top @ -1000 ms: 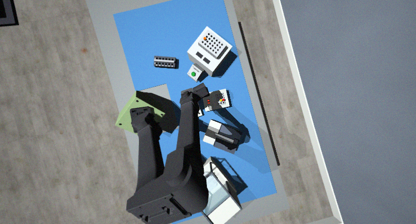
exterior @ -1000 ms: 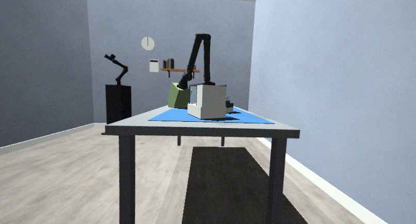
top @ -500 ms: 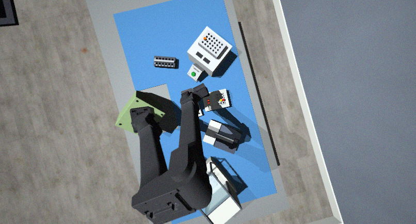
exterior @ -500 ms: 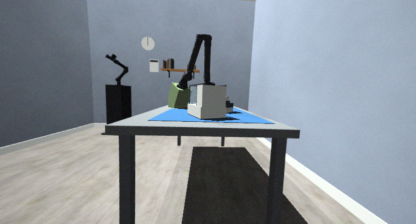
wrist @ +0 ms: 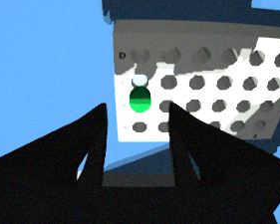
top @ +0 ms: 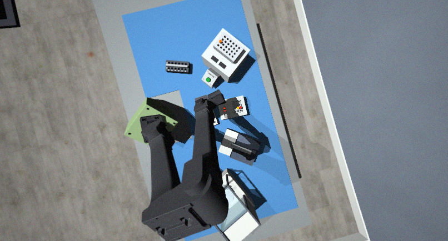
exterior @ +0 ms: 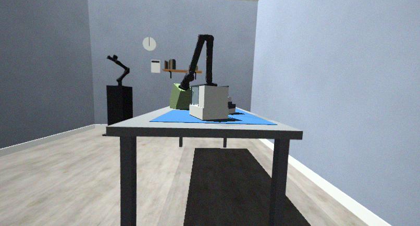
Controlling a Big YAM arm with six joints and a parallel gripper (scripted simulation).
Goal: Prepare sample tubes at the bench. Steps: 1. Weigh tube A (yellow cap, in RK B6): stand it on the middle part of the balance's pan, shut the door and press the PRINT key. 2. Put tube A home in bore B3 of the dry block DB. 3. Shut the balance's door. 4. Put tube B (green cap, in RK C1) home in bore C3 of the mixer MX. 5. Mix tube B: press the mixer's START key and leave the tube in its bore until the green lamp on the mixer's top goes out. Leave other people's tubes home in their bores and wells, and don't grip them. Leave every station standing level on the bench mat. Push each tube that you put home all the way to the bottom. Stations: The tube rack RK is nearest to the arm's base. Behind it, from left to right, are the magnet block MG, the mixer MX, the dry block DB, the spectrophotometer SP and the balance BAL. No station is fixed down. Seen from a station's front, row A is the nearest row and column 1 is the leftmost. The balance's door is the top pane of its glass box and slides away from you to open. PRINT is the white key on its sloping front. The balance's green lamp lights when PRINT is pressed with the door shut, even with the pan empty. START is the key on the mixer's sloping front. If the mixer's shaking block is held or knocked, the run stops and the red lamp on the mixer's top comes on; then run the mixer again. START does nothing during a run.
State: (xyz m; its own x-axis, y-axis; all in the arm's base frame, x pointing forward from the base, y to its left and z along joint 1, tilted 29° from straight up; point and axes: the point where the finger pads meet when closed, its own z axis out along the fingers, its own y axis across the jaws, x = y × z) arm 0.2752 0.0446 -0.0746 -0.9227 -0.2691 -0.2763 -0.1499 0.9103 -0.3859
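Now: hand 5 cm to the left of the white rack RK and 5 cm above it. Round my hand: magnet block MG 26 cm to the left, 12 cm behind, 5 cm below; dry block DB 15 cm ahead, 4 cm below, 3 cm to the right; mixer's green start key 15 cm to the left, 4 cm ahead.
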